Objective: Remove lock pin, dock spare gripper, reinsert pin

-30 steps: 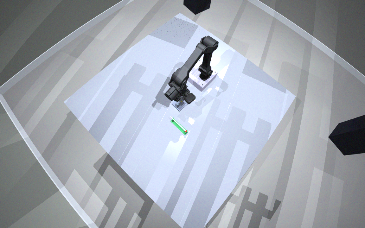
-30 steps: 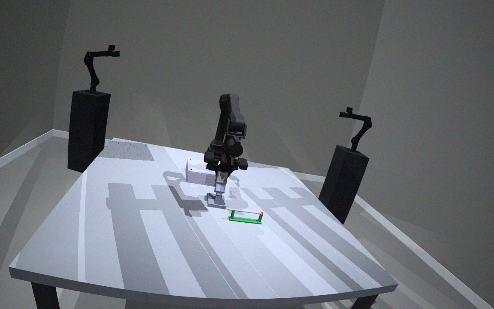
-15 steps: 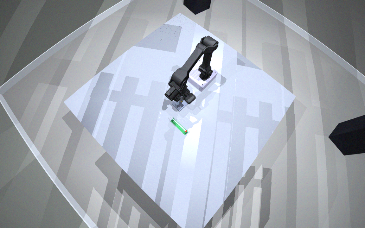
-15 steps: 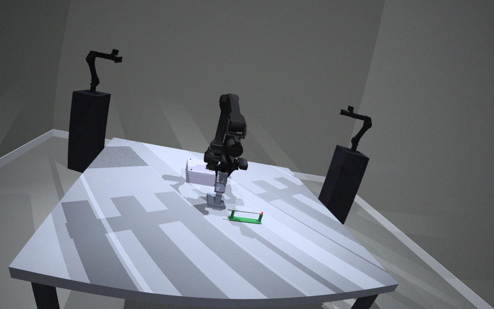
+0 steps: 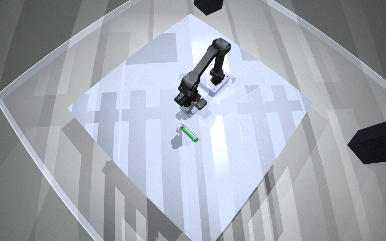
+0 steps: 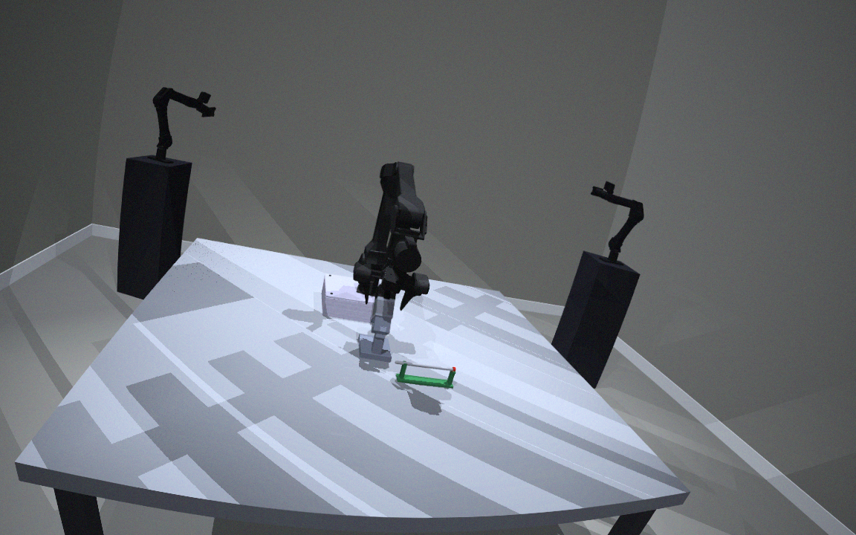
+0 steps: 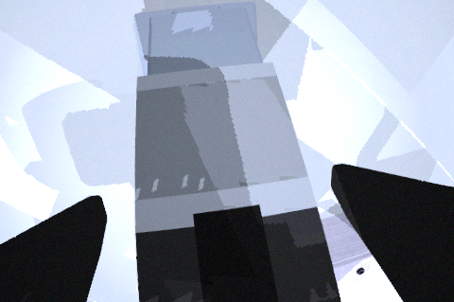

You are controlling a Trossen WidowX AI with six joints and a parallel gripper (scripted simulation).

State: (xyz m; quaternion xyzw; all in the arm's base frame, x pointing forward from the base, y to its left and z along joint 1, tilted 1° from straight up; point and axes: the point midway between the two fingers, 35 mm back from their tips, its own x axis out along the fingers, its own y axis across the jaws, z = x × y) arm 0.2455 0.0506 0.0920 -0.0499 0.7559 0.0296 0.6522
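My gripper tip is now 10 mm short of the spare gripper. Also, from my gripper tip: cradle: 120 mm ahead, 130 mm to the left, 100 mm below; then socket: 20 mm ahead, 70 mm below.
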